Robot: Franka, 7 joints.
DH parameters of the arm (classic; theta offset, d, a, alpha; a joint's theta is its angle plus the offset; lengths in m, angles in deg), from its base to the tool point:
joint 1: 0 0.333 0 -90
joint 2: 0 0 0 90
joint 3: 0 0.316 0.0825 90
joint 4: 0 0 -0.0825 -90
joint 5: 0 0.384 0 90
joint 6: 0 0 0.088 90
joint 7: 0 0.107 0 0
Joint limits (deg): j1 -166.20..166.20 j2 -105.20..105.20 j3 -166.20..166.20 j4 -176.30..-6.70 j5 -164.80..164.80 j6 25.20..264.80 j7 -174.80..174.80
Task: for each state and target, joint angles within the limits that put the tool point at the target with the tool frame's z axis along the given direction. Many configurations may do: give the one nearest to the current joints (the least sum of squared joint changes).
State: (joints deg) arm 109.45 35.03 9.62 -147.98 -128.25 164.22 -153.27
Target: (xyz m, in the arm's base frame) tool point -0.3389 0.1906 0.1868 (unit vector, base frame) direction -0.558 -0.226 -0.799
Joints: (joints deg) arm 81.59 37.69 48.89 -139.96 -123.65 190.74 -153.27
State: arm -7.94 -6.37 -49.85 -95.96 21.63 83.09 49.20
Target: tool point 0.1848 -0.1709 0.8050 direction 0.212 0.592 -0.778
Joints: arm -3.71 -40.60 -26.38 -96.32 26.10 58.46 49.20
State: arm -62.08 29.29 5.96 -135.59 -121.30 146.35 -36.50
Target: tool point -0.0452 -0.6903 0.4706 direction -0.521 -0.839 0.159
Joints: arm -81.92 19.22 -13.08 -95.38 -135.27 138.41 -36.50
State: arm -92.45 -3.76 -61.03 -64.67 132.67 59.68 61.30
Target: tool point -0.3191 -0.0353 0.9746 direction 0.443 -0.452 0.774
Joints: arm -118.58 -34.38 -35.26 -93.01 122.93 95.96 61.30
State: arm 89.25 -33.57 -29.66 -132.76 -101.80 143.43 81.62
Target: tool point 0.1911 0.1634 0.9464 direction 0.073 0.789 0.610
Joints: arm 124.59 -56.63 -34.74 -100.07 -87.98 183.64 81.62
